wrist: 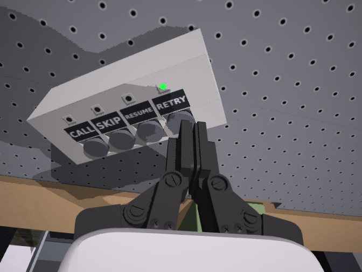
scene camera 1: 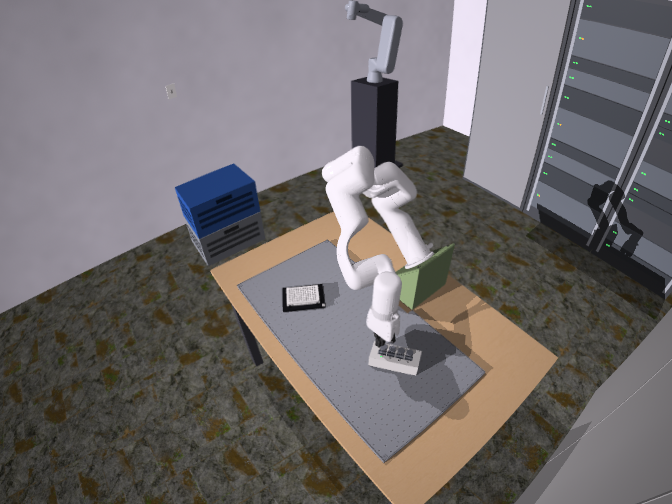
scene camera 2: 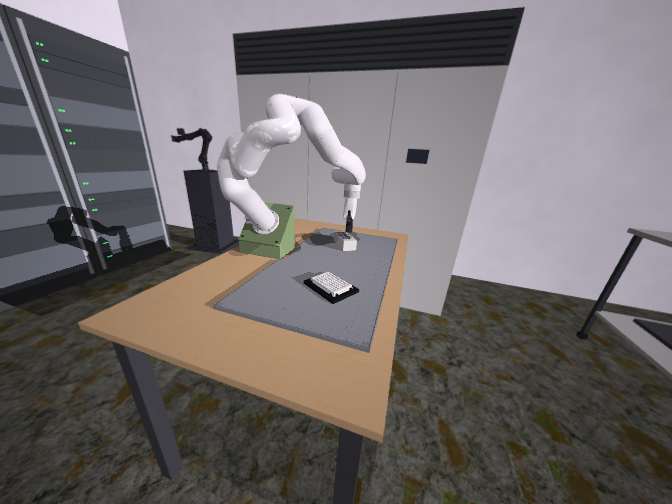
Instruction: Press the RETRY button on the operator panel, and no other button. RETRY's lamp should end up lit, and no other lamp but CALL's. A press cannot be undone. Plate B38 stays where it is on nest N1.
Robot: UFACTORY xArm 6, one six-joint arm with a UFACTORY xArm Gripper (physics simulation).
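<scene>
The operator panel (scene camera 1: 393, 365) (scene camera 2: 347, 245) (wrist: 210, 88) is a light grey box on the perforated plate. In the wrist view RETRY's lamp (wrist: 163, 87) is lit green. The lamps of RESUME (wrist: 128, 98), SKIP (wrist: 97, 109) and CALL (wrist: 69, 119) are dark. My gripper (scene camera 1: 384, 343) (scene camera 2: 349, 232) (wrist: 189, 135) is shut and empty. In the wrist view its tips overlap the right part of the RETRY button (wrist: 178, 119); whether they touch it I cannot tell. Plate B38 (scene camera 1: 302, 295) (scene camera 2: 331, 282), white with many wells, lies on the black nest N1 (scene camera 1: 303, 309) (scene camera 2: 333, 298).
The grey perforated plate (scene camera 1: 336, 347) (scene camera 2: 271, 292) lies on the wooden table (scene camera 1: 510, 347) (scene camera 2: 217, 347). The green arm mount (scene camera 1: 428, 279) (scene camera 2: 282, 227) stands at the table's side, beside the perforated plate. A blue case (scene camera 1: 217, 189) stands on a grey one beyond the table.
</scene>
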